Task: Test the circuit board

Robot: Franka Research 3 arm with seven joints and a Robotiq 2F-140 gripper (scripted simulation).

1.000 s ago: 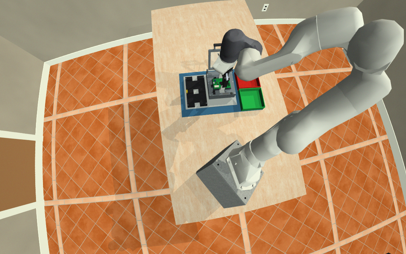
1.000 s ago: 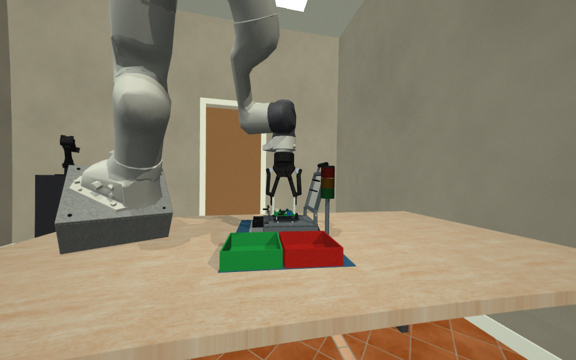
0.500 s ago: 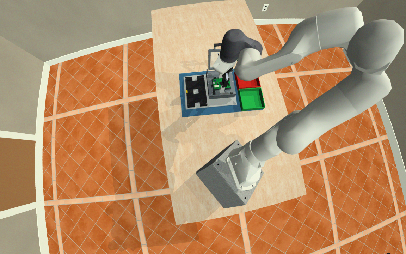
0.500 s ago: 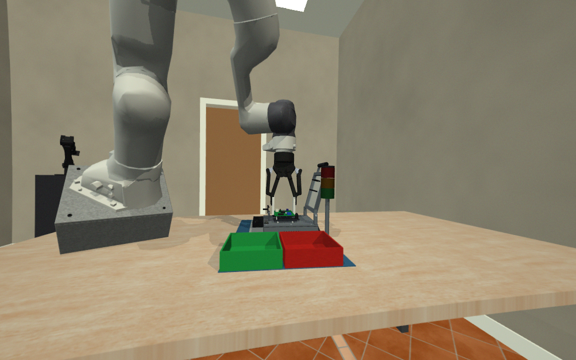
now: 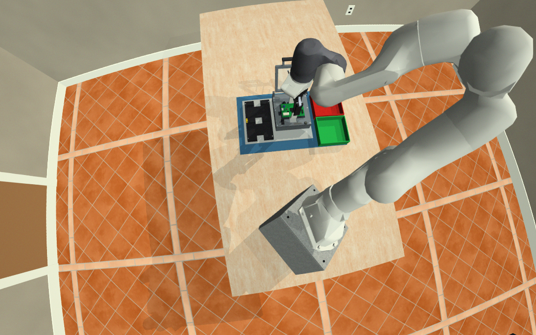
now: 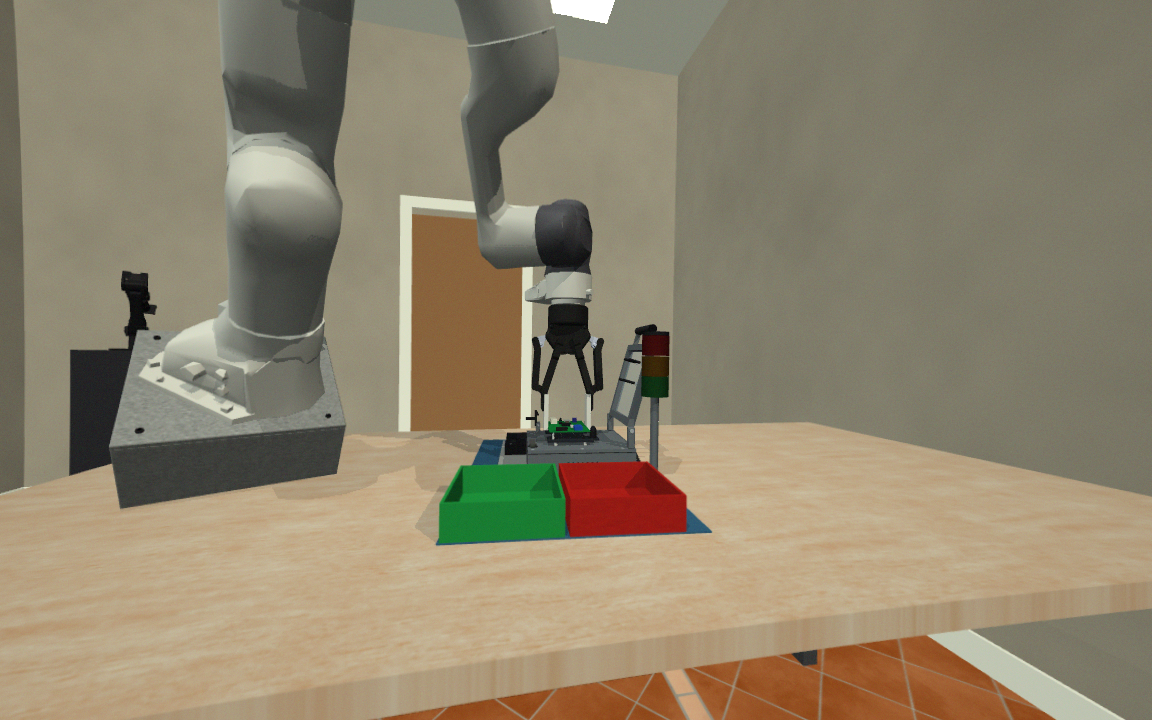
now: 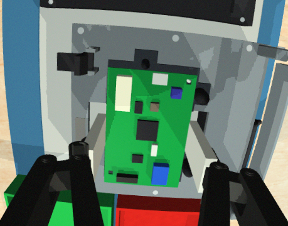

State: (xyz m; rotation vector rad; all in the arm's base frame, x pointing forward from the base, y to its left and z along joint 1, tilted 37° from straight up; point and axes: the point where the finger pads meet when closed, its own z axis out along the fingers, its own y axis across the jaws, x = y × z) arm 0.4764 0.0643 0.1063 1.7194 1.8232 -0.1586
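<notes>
Now: the green circuit board 2 cm below my hand. Round my hand: latch hook (6 cm to the left, 6 cm behind, 2 cm below); then tester plate (4 cm below, 1 cm to the left, 1 cm ahead); then tester lid (13 cm ahead, 8 cm above, 1 cm to the right).
</notes>
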